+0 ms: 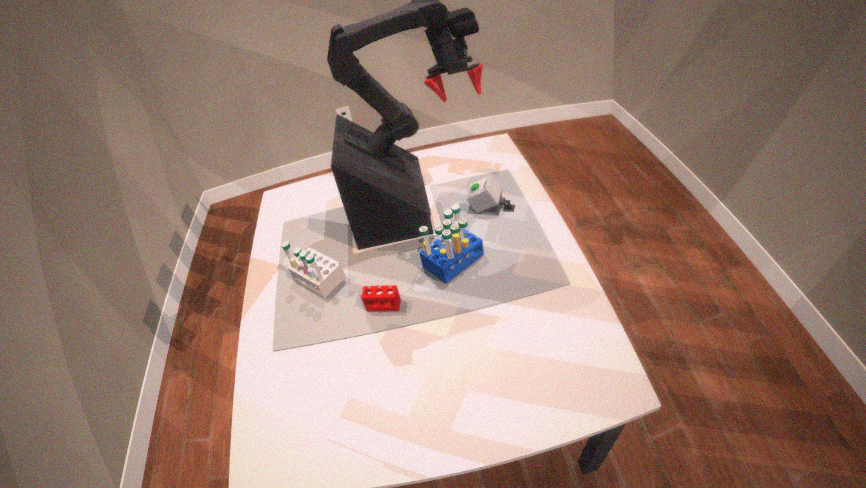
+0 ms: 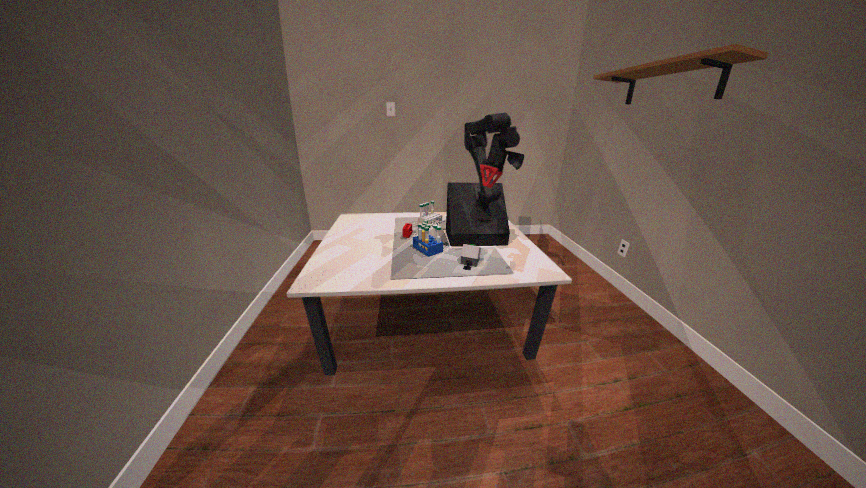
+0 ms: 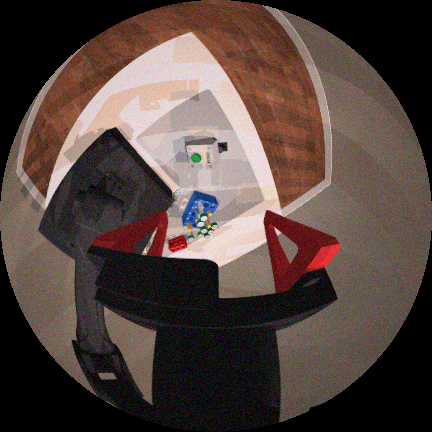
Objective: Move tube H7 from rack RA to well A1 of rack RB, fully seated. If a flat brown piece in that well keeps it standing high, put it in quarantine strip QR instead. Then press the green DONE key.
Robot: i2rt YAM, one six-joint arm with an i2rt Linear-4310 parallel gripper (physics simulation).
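Places are measured from the arm's base along level axes (x ahead, y left, z up), in metres.
Where they show: gripper, fingertip midpoint: (image 1: 462, 97) (image 2: 487, 187) (image 3: 215, 215); arm's base, link origin: (image 1: 373, 151) (image 2: 482, 203) (image 3: 93, 214).
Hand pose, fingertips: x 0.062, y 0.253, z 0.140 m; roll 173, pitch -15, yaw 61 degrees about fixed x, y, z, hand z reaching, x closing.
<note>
Things, the pixels of their centre, and the offset from my fingertips. "*": a spot on its surface instead. Level surfaces: height alone.
- blue rack, body centre: (image 1: 452, 253) (image 3: 198, 210) (image 2: 427, 244) dx +0.229, dy -0.108, dz -0.299 m
- white rack, body centre: (image 1: 316, 272) (image 2: 430, 219) dx +0.192, dy -0.456, dz -0.299 m
- small red strip, body centre: (image 1: 381, 298) (image 3: 177, 243) (image 2: 407, 230) dx +0.326, dy -0.292, dz -0.299 m
- green key, body centre: (image 3: 196, 157) (image 1: 475, 187) dx +0.038, dy -0.002, dz -0.260 m
- grey box, body centre: (image 1: 484, 194) (image 3: 203, 153) (image 2: 471, 252) dx +0.048, dy +0.018, dz -0.282 m
- small black piece, surface spot: (image 1: 507, 206) (image 3: 220, 145) * dx +0.069, dy +0.077, dz -0.323 m
- grey mat, surface height: dz -0.324 m
A blue rack (image 1: 435, 269) (image 2: 427, 248) (image 3: 190, 216) holds several upright green-capped tubes and some yellow-topped ones. A white rack (image 1: 330, 284) holds several green-capped tubes at its left side and shows open wells at its right. A small red strip (image 1: 381, 303) (image 2: 407, 230) (image 3: 177, 244) with three holes stands between the racks, with no tube in it. No labels are readable, so I cannot tell which tube is H7 or which well is A1. The green key (image 1: 475, 186) (image 3: 196, 158) is on a grey box. My gripper (image 1: 462, 96) (image 2: 489, 184) (image 3: 215, 215) is open and empty, high above the table.
The grey box (image 1: 487, 198) (image 2: 470, 252) (image 3: 204, 148) stands beyond the blue rack, with a small black piece (image 1: 507, 206) (image 3: 222, 147) beside it. The black arm base (image 1: 387, 206) (image 2: 477, 224) stands behind the racks. A grey mat (image 1: 527, 266) lies under the racks and box.
</note>
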